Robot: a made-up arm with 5 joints.
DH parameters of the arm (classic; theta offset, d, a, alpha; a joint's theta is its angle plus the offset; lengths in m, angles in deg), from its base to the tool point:
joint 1: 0 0.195 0 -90
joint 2: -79.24 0 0.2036 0
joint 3: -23.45 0 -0.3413 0
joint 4: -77.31 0 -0.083 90
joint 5: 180 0.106 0 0
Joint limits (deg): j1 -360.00..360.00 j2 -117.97..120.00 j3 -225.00..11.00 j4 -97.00..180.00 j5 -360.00..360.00
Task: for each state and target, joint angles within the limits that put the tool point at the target. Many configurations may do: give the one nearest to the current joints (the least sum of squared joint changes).
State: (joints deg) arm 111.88 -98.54 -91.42 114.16 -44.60
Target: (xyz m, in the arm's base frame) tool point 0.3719 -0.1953 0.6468
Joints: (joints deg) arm 152.29 -81.89 -127.99 69.42 -44.60
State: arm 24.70 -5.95 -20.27 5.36 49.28
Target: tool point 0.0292 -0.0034 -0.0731
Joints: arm -6.64 -4.60 11.00 44.47 49.28
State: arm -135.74 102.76 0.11 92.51 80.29
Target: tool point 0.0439 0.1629 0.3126
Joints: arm -105.08 107.25 8.93 94.81 80.29
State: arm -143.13 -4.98 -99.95 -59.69 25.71
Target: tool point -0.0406 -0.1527 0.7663
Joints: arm -104.89 -12.04 -112.76 -47.51 25.71
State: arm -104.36 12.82 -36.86 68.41 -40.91
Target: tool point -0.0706 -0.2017 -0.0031
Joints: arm -109.29 2.57 -27.91 82.27 -40.91
